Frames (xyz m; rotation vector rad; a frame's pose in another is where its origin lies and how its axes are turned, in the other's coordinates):
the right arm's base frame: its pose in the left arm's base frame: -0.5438 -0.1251 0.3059 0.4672 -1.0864 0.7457
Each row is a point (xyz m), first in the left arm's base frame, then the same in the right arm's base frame.
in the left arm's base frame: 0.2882 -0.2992 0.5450
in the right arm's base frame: 0.3842 -0.7364 -0.2996
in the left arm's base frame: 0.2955 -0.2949 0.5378
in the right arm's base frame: 0.3809 -0.7388 -0.3099
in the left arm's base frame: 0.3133 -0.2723 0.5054
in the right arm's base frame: 0.3630 -0.7364 -0.3493
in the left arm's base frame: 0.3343 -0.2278 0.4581
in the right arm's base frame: 0.3392 -0.7214 -0.4115
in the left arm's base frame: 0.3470 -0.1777 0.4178
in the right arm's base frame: 0.3213 -0.6965 -0.4695
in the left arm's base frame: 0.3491 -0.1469 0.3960
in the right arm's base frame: 0.3115 -0.6771 -0.5004
